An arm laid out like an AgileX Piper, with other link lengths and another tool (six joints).
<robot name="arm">
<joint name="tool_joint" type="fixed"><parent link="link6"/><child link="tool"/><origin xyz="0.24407 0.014 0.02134" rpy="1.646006 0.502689 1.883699"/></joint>
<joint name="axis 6" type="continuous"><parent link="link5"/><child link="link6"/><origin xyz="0.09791 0 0.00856"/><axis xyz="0.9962 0 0.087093"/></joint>
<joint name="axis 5" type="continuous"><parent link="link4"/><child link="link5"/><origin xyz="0 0 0"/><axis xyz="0 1 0"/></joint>
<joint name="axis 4" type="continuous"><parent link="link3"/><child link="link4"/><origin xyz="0.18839 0 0.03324"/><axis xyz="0.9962 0 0.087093"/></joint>
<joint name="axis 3" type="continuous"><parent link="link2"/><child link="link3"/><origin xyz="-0.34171 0 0.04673"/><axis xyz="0 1 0"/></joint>
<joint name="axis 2" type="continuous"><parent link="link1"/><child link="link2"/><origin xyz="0 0 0"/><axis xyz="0 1 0"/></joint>
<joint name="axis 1" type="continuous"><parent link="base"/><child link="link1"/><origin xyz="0 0 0.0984"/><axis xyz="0 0 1"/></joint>
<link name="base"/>
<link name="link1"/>
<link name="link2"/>
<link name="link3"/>
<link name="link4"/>
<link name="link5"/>
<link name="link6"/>
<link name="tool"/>
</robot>
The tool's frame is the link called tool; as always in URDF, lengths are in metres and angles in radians. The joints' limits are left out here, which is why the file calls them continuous.
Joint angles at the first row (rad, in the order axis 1, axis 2, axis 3, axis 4, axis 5, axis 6):
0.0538 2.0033 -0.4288 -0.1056 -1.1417 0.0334
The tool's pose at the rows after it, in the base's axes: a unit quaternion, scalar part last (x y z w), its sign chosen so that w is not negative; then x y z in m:
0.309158 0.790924 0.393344 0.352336 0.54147 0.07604 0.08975
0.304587 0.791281 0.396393 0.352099 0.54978 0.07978 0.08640
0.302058 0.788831 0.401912 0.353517 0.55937 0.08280 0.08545
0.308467 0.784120 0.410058 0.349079 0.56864 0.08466 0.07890
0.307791 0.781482 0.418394 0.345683 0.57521 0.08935 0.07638
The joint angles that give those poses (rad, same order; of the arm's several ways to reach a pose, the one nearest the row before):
0.0538 2.0080 -0.4510 -0.1056 -1.1417 0.0334
0.0538 2.0349 -0.4817 -0.1161 -1.1430 0.0357
0.0538 2.0595 -0.5170 -0.1243 -1.1430 0.0446
0.0538 2.0934 -0.5513 -0.1286 -1.1431 0.0706
0.0538 2.1153 -0.5786 -0.1427 -1.1431 0.0900

